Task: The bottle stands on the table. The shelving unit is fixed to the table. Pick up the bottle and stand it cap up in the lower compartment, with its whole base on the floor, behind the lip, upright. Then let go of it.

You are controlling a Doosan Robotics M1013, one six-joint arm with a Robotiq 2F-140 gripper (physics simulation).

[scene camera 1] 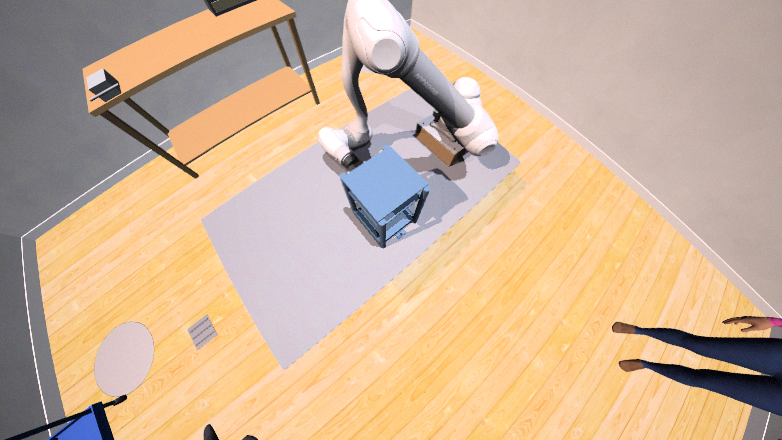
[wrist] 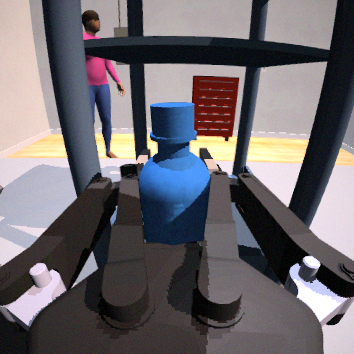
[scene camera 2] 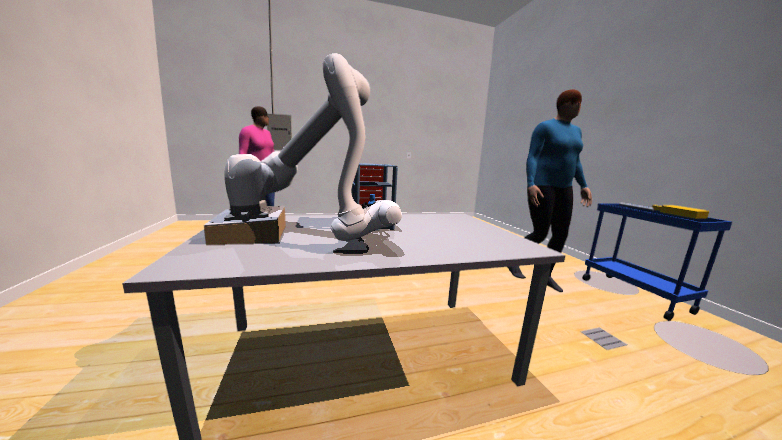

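Where they show: gripper, fingertip midpoint: (scene camera 2: 369,204); arm's base, origin of the base link: (scene camera 2: 250,214).
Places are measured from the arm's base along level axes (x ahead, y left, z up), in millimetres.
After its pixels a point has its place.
Observation:
The blue bottle (wrist: 175,200) @[y -45, x 591, z 43 mm] (scene camera 2: 372,197) @[y -31, x 587, z 82 mm] is cap up and looks upright between my fingers; its base is hidden. My gripper (wrist: 174,160) @[y 53, x 593, z 29 mm] is shut on it, with the fingers on both sides of its body. The blue shelving unit (scene camera 1: 385,180) @[y 116, x 619, z 247 mm] (scene camera 2: 394,186) @[y -17, x 710, z 139 mm] (wrist: 70,100) @[y -2, x 518, z 98 mm] stands on the table (scene camera 1: 284,262) @[y -44, x 1133, z -100 mm] (scene camera 2: 448,235) @[y -176, x 973, z -100 mm]. In the wrist view its two front posts stand left and right of the bottle, and the middle shelf (wrist: 200,51) @[y 54, x 615, z 135 mm] is above and beyond the cap. The lower compartment's floor and lip are mostly hidden by gripper and bottle. In scene camera 1 the unit's top hides the bottle and fingertips.
The arm's base stands on a brown block (scene camera 1: 437,143) @[y 24, x 140, z -14 mm] (scene camera 2: 240,232) @[y -135, x -19, z -50 mm] beside the unit. A red drawer cabinet (wrist: 215,106) and a person in pink (wrist: 100,75) (scene camera 2: 255,139) are in the background. A person in teal (scene camera 2: 555,158) stands past the table near a blue cart (scene camera 2: 645,276).

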